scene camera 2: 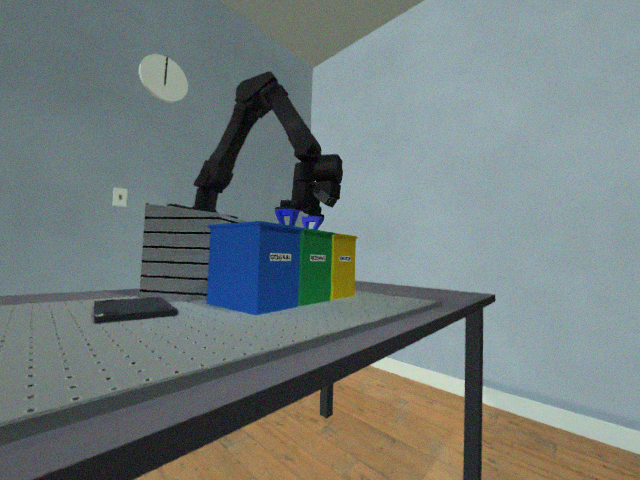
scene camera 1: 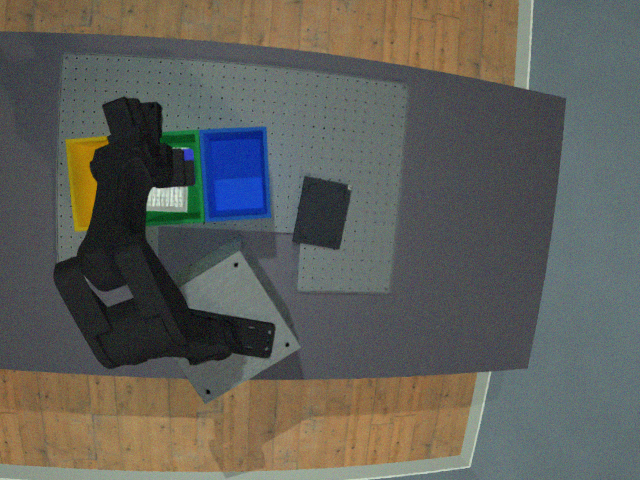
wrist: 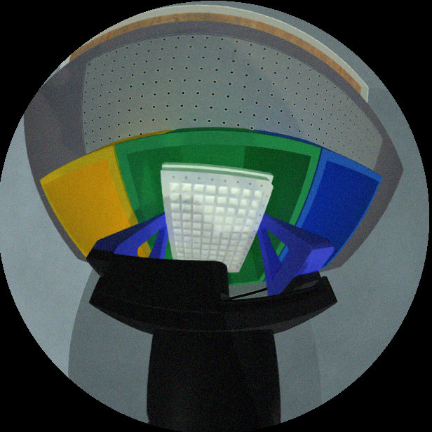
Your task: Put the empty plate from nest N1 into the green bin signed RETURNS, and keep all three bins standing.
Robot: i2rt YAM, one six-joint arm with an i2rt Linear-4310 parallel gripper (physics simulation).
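Places are measured from the arm's base along level axes (x left, y back, z up), in metres.
Where they show: arm's base at its link origin: (scene camera 2: 203, 214) (scene camera 1: 222, 332).
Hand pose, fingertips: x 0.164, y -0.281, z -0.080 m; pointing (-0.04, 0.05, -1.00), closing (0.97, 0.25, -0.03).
Things, the pixels of their top centre, and the offset from my fingertips. Level surfaces: height alone.
- white plate at its top centre: (scene camera 1: 165, 179) dz +0.016, dx -0.002, dy +0.014 m
- green bin at its top centre: (scene camera 1: 168, 178) (scene camera 2: 293, 231) dz +0.025, dx -0.008, dy +0.011 m
- blue bin at its top centre: (scene camera 1: 235, 174) (scene camera 2: 255, 226) dz +0.025, dx -0.136, dy -0.021 m
- yellow bin at its top centre: (scene camera 1: 101, 183) (scene camera 2: 321, 235) dz +0.025, dx +0.119, dy +0.044 m
- perforated board at its surface level: dz -0.155 m
- flat dark slab at its top centre: (scene camera 2: 134, 304) (scene camera 1: 322, 213) dz -0.143, dx -0.357, dy +0.031 m
The white plate (scene camera 1: 168, 198) (wrist: 217, 215), with a grid of wells, is held level between the blue fingers of my gripper (scene camera 2: 299, 224) (wrist: 212, 216), which is shut on its two sides. The plate is over the green bin's opening; in scene camera 2 the bin walls hide it, so it is low, around or below the rim. The green bin (scene camera 1: 196, 201) (scene camera 2: 315, 279) (wrist: 215, 137) stands upright between the blue bin (scene camera 1: 235, 155) (scene camera 2: 242, 268) (wrist: 345, 195) and the yellow bin (scene camera 1: 77, 201) (scene camera 2: 343, 273) (wrist: 85, 195), both upright. Its label is too blurred to read.
The three bins stand close together on the perforated board (scene camera 1: 351, 129) (scene camera 2: 206, 335) (wrist: 200, 80). A flat dark slab (scene camera 1: 321, 212) (scene camera 2: 135, 308) lies near the blue bin. The grey arm base block (scene camera 1: 232, 294) (scene camera 2: 175, 253) stands behind the bins in scene camera 2.
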